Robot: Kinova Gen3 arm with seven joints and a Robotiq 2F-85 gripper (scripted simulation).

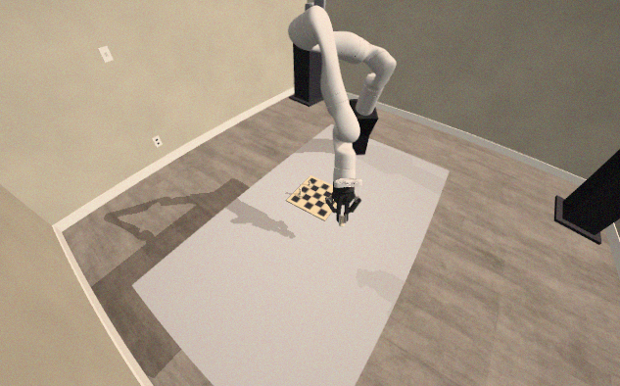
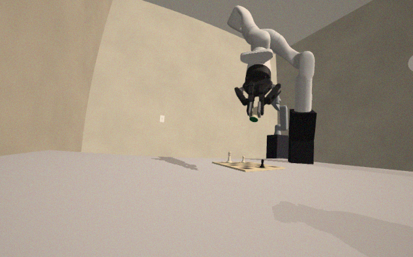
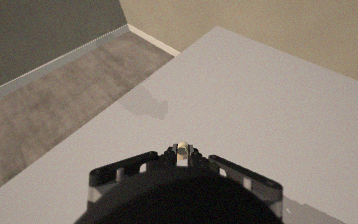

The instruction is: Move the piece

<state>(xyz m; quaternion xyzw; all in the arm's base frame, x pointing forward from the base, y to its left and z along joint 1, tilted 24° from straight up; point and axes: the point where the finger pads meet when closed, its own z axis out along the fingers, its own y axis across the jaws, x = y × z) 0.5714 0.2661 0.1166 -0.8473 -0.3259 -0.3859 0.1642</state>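
Now: hand 140 mm past the chessboard, 240 mm to the left of it and 170 mm above it. Round my hand: black chess piece 160 mm behind, 160 mm to the right, 160 mm below; white chess piece 10 mm ahead, 10 mm below.
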